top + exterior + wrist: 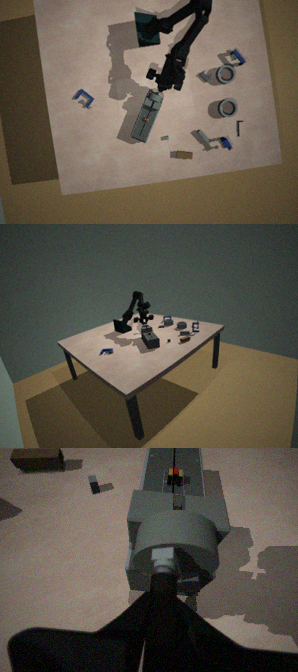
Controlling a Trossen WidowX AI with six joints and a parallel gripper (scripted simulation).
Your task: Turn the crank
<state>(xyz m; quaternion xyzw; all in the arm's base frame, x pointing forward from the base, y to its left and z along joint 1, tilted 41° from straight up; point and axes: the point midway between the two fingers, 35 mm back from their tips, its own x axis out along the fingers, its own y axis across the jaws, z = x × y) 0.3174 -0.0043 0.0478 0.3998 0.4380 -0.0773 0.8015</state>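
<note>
Right now the red pointer is 140 mm ahead of my gripper tip, 90 mm to the right of it and 10 mm below it. Also, from my gripper tip: small grey cube: 260 mm ahead, 10 mm to the left, 80 mm below; then grey bar: 280 mm ahead, 210 mm to the left, 80 mm below; then dark handle: 10 mm behind, 10 mm to the left, 20 mm above.
</note>
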